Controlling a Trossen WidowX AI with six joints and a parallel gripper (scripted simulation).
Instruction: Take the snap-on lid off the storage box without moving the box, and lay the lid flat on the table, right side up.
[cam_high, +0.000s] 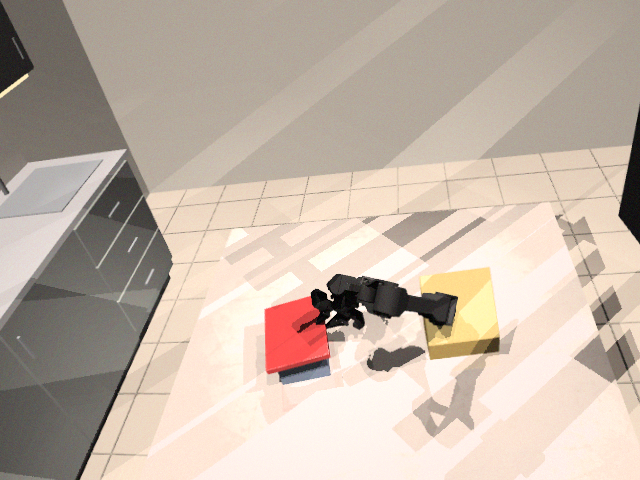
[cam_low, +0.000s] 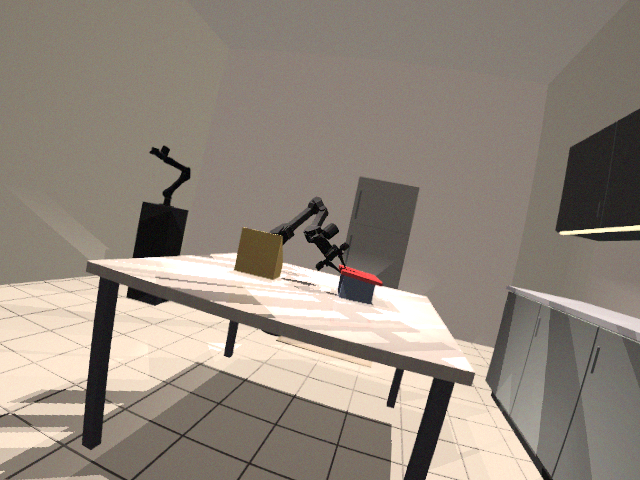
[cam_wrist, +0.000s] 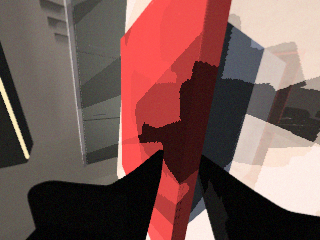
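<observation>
My gripper tip is 80 mm short of the red lid and 10 mm to the right of it. Round my gripper tip: storage box: 70 mm ahead, 60 mm below.
</observation>
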